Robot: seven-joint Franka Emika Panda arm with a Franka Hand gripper.
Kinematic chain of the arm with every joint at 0, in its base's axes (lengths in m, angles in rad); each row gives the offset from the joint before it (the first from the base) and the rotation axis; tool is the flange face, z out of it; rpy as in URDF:
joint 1: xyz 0 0 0.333 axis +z
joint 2: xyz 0 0 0 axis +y
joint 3: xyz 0 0 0.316 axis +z
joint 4: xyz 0.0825 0 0 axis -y
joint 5: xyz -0.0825 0 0.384 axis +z
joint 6: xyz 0 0 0 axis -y
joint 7: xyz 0.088 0 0 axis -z
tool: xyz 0 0 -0.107 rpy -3.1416 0 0
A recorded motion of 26 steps. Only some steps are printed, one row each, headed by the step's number.
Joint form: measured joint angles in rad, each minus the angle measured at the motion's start. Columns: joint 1, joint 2, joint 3, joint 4, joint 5, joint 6, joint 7.
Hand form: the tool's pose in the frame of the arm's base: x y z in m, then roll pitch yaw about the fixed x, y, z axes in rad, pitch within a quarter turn. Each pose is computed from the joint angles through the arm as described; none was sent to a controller.
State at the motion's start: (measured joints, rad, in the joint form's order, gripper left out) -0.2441 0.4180 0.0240 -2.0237 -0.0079 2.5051 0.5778
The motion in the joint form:
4: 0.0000 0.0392 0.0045 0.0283 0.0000 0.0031 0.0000
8: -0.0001 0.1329 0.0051 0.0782 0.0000 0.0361 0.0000
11: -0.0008 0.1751 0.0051 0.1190 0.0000 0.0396 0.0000
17: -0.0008 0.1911 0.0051 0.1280 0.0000 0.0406 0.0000
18: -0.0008 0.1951 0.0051 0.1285 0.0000 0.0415 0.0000
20: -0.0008 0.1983 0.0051 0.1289 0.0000 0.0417 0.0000
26: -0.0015 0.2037 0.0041 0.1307 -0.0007 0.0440 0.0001
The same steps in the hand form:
4: 0.6008 -0.1321 0.2343 -3.1048 -0.0426 -0.7912
8: 0.6107 -0.1340 0.1990 -3.1082 -0.0320 -0.7917
11: 0.6196 -0.1365 0.1887 -3.1062 -0.0332 -0.7931
17: 0.6206 -0.1368 0.1821 -3.1091 -0.0280 -0.7932
18: 0.6202 -0.1367 0.1799 -3.1104 -0.0257 -0.7932
20: 0.6199 -0.1366 0.1780 -3.1117 -0.0235 -0.7931
26: 0.6198 -0.1376 0.1755 -3.1132 -0.0229 -0.7942

